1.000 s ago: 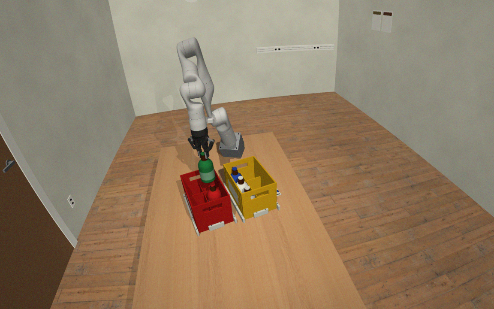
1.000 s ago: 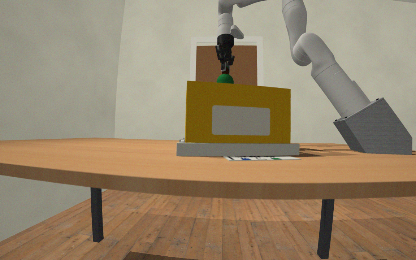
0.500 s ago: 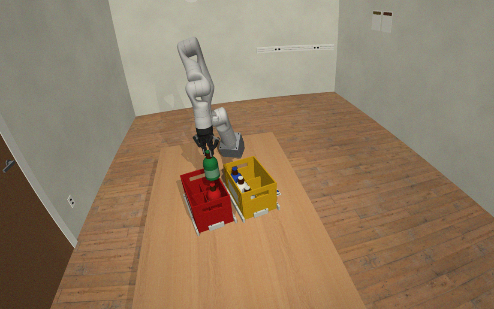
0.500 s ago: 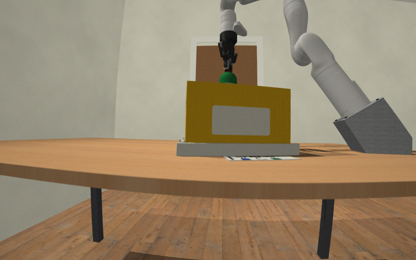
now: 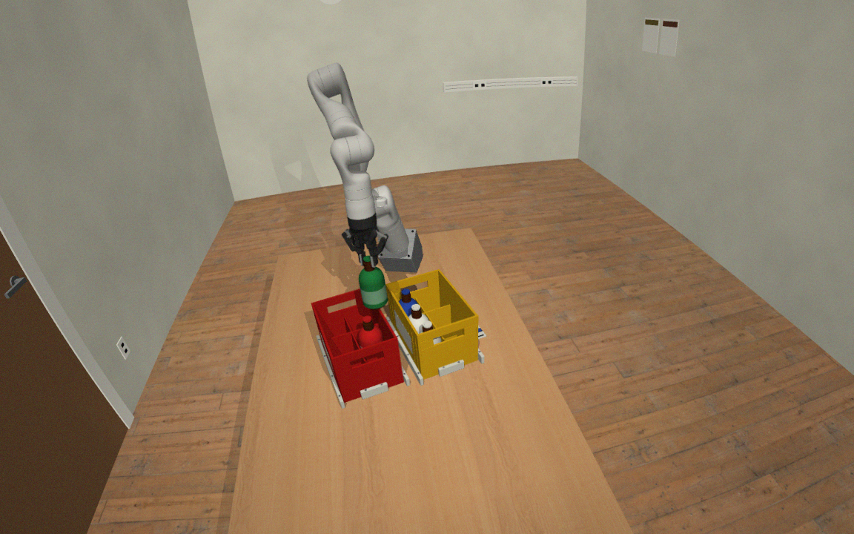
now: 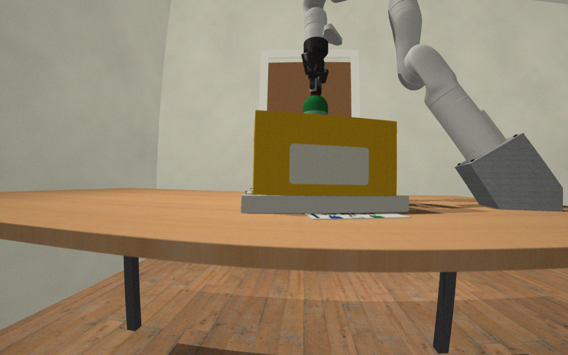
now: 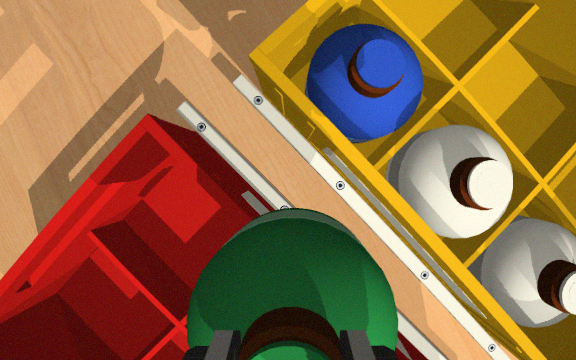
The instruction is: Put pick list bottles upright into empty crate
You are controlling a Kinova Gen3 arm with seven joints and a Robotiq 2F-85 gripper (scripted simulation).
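My gripper is now 7 cm above the green bottle. The rest, counted from my hand: red bottle (25 cm below, 3 cm to the right, 3 cm ahead); then red crate (25 cm below, 8 cm to the right, 4 cm ahead); then blue bottle (25 cm below, 10 cm to the left, 6 cm behind).
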